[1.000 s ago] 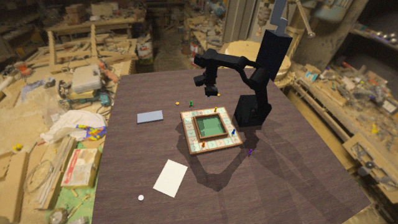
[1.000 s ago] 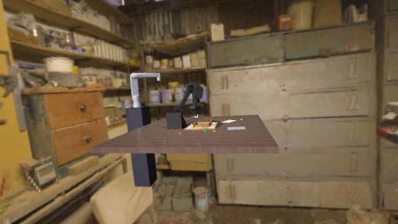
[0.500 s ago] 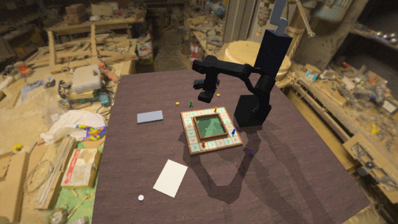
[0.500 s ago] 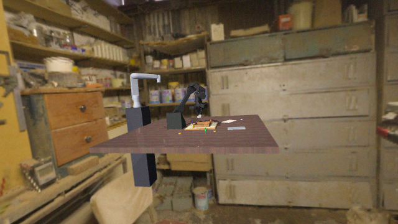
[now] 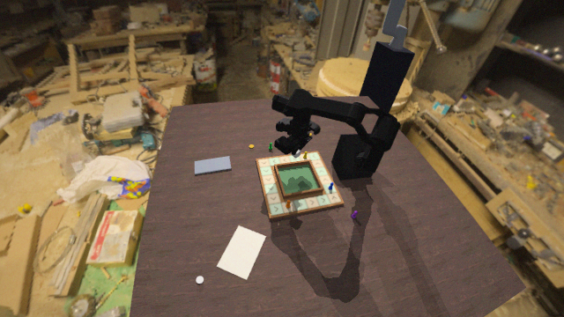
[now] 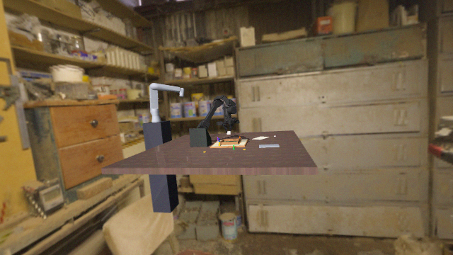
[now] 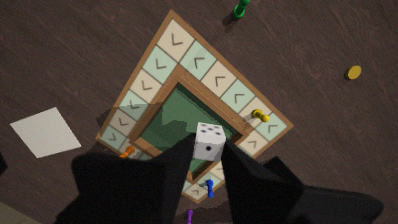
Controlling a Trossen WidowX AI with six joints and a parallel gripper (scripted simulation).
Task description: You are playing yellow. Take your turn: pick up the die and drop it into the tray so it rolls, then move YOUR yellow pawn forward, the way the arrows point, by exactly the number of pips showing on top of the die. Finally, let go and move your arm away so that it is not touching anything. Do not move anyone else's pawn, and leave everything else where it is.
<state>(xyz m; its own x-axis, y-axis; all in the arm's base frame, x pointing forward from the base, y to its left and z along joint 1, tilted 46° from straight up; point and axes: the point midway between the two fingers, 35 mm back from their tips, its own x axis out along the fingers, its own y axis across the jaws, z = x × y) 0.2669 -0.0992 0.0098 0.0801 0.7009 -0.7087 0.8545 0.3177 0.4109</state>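
My gripper tip is 80 mm above the yellow pawn, 70 mm past it and 60 mm to the left of it. The rest, counted from my gripper tip: green pawn: 150 mm to the right, 90 mm below, 60 mm ahead; then white die: right at my gripper tip; then green tray: 100 mm below, 60 mm to the left.
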